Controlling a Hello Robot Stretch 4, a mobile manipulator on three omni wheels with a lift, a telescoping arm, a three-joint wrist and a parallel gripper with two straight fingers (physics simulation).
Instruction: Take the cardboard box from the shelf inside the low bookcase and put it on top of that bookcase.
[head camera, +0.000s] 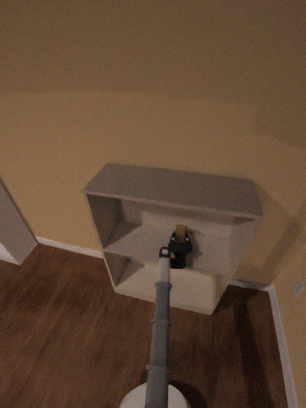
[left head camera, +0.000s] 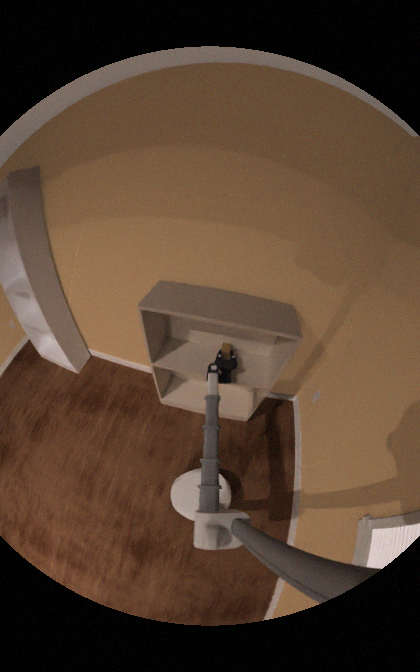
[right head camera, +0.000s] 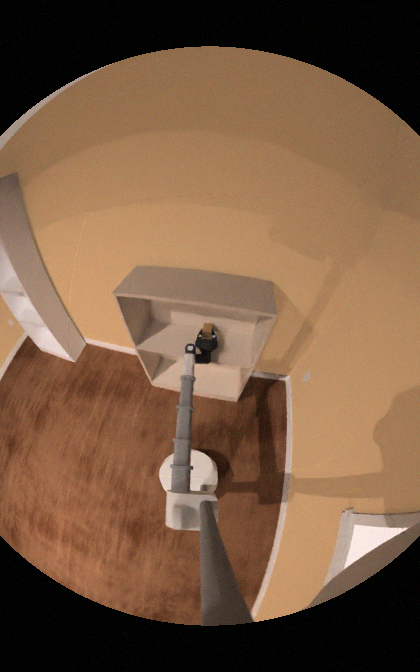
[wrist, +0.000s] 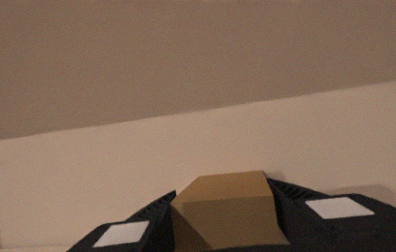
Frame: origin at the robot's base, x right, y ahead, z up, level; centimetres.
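Seen in the pictures: gripper, fingertip midpoint: (head camera: 179, 232) (wrist: 223, 201).
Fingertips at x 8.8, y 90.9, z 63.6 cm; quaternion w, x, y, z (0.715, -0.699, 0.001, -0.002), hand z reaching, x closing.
Note:
Pixels of each thing's top centre, then the offset from my fingertips to it. "spot": a spot on its surface instead. Level surfaces: height alone.
- middle shelf, its level: dz -5.2 cm
- brown cardboard box, middle of its top: (wrist: 224, 179) (head camera: 180, 229) dx +0.4, dy +1.2, dz +1.2 cm
- bookcase's top panel, surface spot: (wrist: 190, 55) spot: dx -1.1, dy +6.1, dz +12.3 cm
The low bookcase (head camera: 180, 189) (left head camera: 220, 306) (right head camera: 200, 289) stands against the wall. My gripper (head camera: 180, 237) (left head camera: 226, 355) (right head camera: 207, 335) (wrist: 223, 201) is inside its upper compartment, over the middle shelf (head camera: 127, 241) (left head camera: 181, 355) (right head camera: 166, 336), right of centre. The brown cardboard box (head camera: 181, 230) (left head camera: 226, 348) (right head camera: 207, 328) (wrist: 227, 222) is between the two black fingers, which press on its left and right sides; I am shut on it. In the wrist view the box's lower part is hidden, so I cannot tell whether it touches the shelf.
The underside of the bookcase's top panel (wrist: 190, 55) spans above the gripper, with the pale back panel (wrist: 125, 160) behind the box. The arm (head camera: 160, 325) (left head camera: 210, 440) (right head camera: 183, 425) reaches in through the open front. A tall white shelf unit (left head camera: 42, 260) (right head camera: 32, 250) stands to the left.

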